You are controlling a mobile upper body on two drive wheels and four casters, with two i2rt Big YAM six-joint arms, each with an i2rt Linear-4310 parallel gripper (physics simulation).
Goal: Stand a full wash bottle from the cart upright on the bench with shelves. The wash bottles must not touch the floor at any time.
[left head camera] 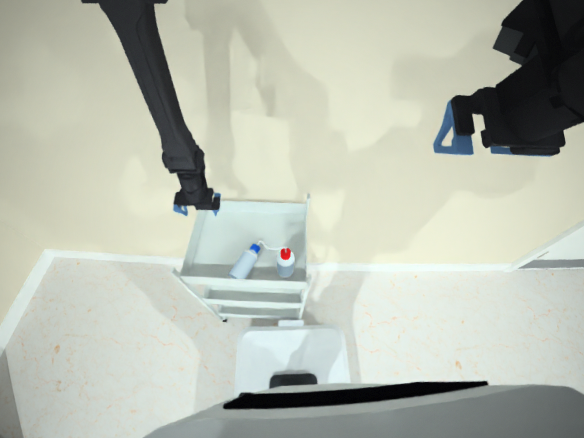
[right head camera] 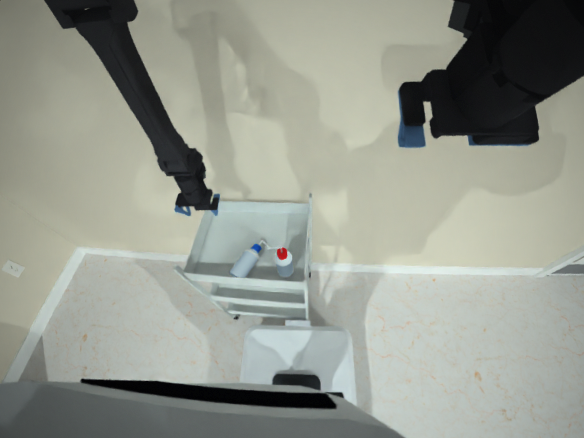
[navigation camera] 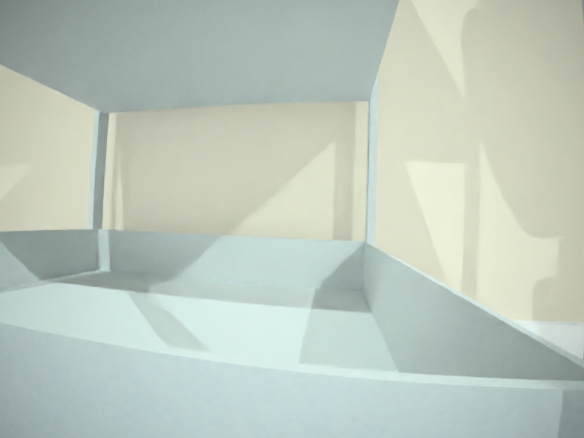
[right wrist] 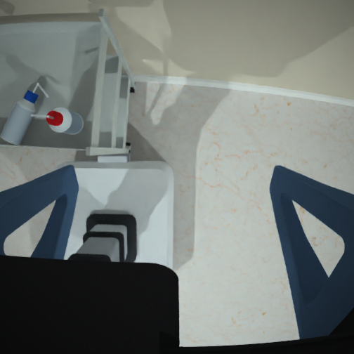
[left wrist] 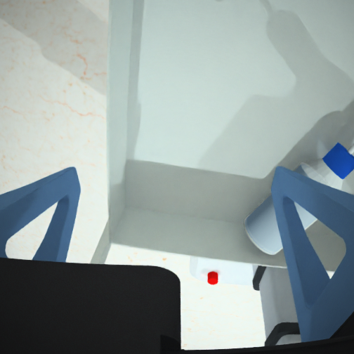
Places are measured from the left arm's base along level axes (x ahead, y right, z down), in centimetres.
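Pixels of known places: left gripper, between the fingertips: (left head camera: 201, 214) (right head camera: 203, 214); right gripper, between the fingertips: (left head camera: 463, 148) (right head camera: 434, 141).
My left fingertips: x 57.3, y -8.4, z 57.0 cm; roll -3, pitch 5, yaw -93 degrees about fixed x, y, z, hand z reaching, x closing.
Ahead of a thing's pixels: the offset from my left fingertips to its middle. "*": to the spot under its first point.
A blue-capped wash bottle @[dy +15.5, dx -9.9, dz +14.6 cm] (left head camera: 243, 265) (right head camera: 245, 263) (left wrist: 265, 227) (right wrist: 19, 122) lies slanted on its side in the top tray of the cart @[* dy +16.1, dx -18.9, dz +13.3 cm] (left head camera: 250, 282) (right head camera: 250, 280) (right wrist: 99, 85). A red-capped wash bottle @[dy +27.0, dx -12.6, dz +9.0 cm] (left head camera: 285, 265) (right head camera: 285, 265) (right wrist: 73, 123) stands upright to its right. My left gripper (left head camera: 199, 212) (right head camera: 199, 213) (left wrist: 175, 177) is open and empty over the tray's far left corner; in its wrist view, one finger overlaps the blue-capped bottle. My right gripper (left head camera: 481, 154) (right head camera: 452, 146) (right wrist: 173, 176) is open and empty, far right of the cart. The bench with shelves does not show.
My white base (left head camera: 255, 345) (right head camera: 260, 345) (right wrist: 152, 185) is close in front of the cart. A wall with a white baseboard (left head camera: 390, 267) (right head camera: 400, 270) runs behind the cart, and a side wall meets it at the left. The navigation camera faces a lower cart shelf (navigation camera: 300, 410).
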